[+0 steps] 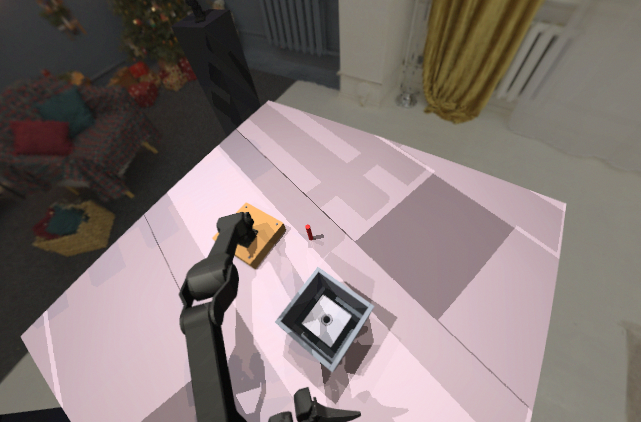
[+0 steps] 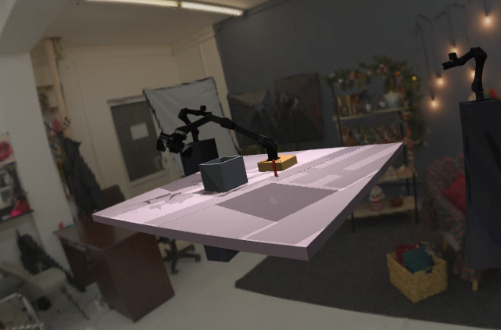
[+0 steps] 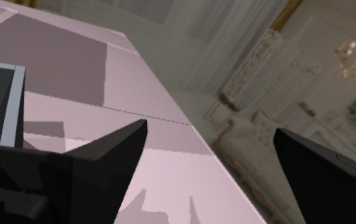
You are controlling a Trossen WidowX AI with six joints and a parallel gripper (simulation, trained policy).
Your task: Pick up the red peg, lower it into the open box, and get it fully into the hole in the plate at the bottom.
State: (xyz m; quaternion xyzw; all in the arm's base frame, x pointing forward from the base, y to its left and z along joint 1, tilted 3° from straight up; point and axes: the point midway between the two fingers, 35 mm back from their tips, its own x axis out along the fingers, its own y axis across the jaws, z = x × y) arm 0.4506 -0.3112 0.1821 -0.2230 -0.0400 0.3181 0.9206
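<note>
Now: the red peg 30 cm behind my gripper tip, 37 cm to the left of it and 20 cm below it. Also, from my gripper tip: light plate 15 cm behind, 16 cm to the left, 19 cm below.
</note>
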